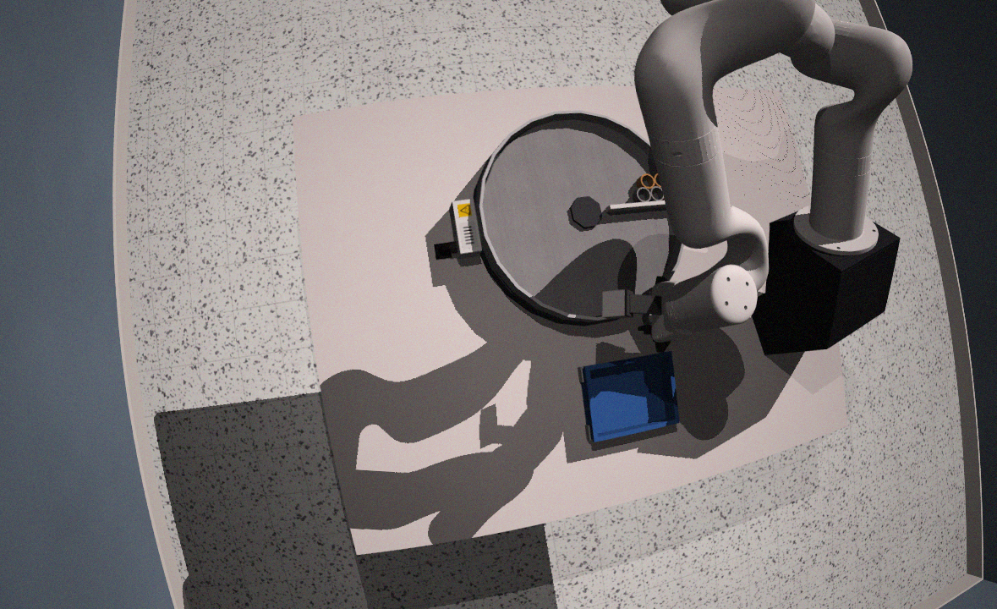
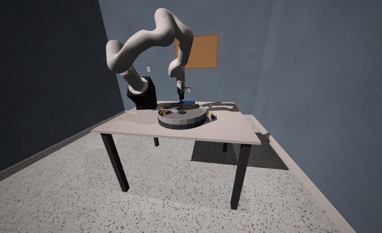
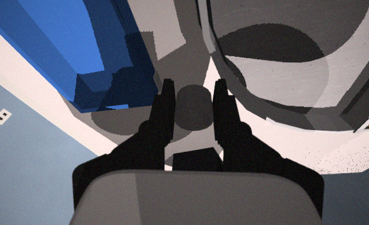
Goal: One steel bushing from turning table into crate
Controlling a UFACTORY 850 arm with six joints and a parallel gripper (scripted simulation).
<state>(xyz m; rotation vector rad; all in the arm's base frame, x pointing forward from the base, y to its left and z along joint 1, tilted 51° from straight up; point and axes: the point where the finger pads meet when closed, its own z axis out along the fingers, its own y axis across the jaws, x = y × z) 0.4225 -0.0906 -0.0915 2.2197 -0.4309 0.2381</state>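
My gripper is now 50 mm short of the blue crate, 140 mm to the right of it and 120 mm above it. The rest, counted from my hand: grey turning table (10 mm ahead, 230 mm to the right, 90 mm below).
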